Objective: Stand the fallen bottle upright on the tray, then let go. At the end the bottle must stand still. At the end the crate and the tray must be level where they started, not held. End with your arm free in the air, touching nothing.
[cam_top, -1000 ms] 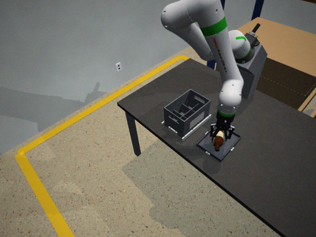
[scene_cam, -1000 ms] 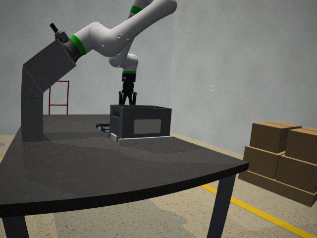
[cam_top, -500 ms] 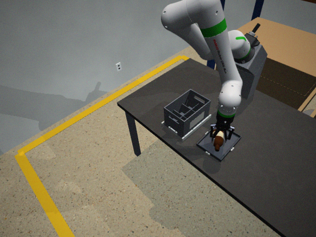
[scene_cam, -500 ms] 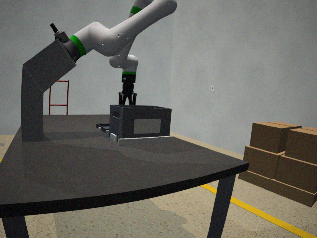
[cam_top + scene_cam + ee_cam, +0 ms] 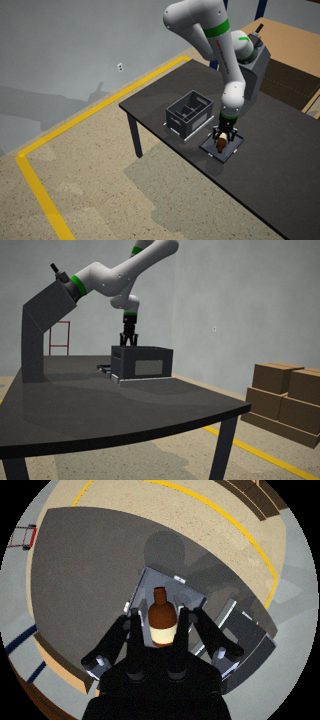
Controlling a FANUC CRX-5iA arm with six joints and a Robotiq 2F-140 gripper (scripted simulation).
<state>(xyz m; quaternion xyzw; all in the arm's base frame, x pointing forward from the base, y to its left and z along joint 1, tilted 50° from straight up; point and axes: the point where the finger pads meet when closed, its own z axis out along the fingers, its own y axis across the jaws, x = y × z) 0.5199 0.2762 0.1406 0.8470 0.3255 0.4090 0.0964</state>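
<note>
My gripper is now 3 cm past the brown bottle, 4 cm to the left of it and 6 cm above it. Also, from my hand: dark crate 1 cm ahead, 32 cm to the right, 2 cm below; dark tray 6 cm behind, 4 cm to the right, 9 cm below.
</note>
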